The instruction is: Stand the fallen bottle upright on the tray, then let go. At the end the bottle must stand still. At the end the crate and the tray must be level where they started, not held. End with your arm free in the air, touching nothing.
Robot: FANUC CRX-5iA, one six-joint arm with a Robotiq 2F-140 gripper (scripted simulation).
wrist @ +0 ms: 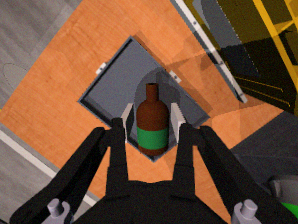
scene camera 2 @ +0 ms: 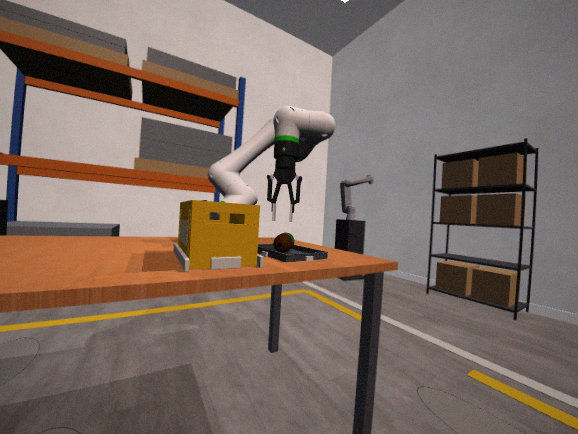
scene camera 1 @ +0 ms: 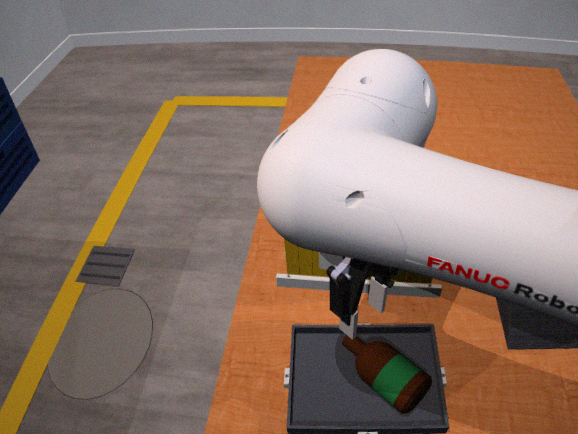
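The wrist view shows my gripper. Scene camera 2 shows my gripper too. A bottle, a yellow crate and a tray are also visible in the pictures.
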